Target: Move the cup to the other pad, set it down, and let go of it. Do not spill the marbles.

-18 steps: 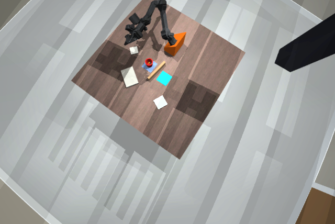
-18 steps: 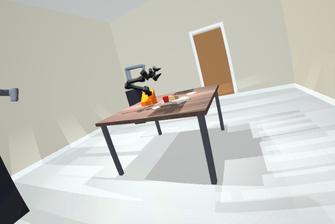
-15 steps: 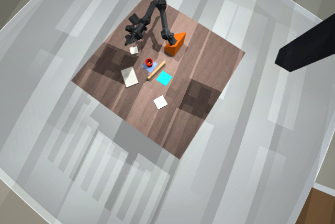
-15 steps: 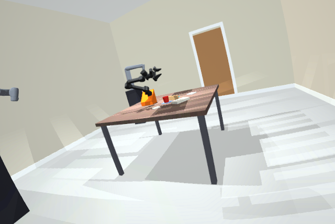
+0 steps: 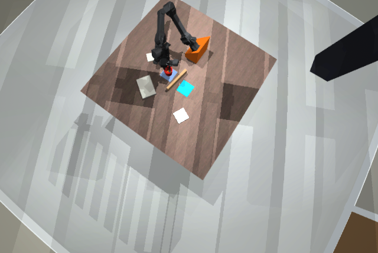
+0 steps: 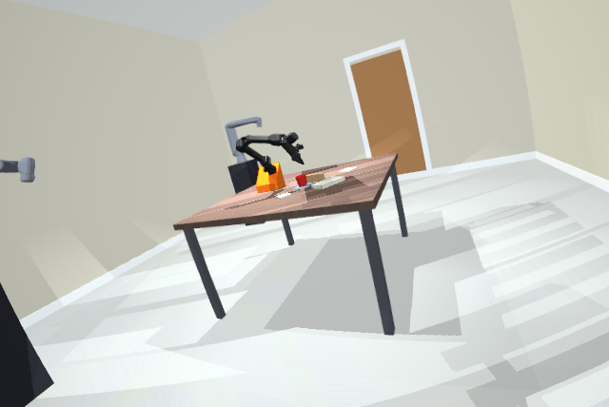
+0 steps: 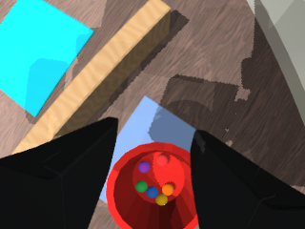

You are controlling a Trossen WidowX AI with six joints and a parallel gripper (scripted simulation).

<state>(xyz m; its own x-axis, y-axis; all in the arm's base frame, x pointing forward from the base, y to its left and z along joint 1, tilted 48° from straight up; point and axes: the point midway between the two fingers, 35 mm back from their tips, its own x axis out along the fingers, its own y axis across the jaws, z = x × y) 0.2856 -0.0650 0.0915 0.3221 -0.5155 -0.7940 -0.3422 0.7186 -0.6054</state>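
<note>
The red cup lies 40 mm behind my gripper tip, 20 mm to the right of it and 110 mm below it. The rest, counted from my gripper tip: cyan pad: 10 mm ahead, 180 mm to the left, 150 mm below; wooden bar: 10 mm behind, 80 mm to the left, 130 mm below.
</note>
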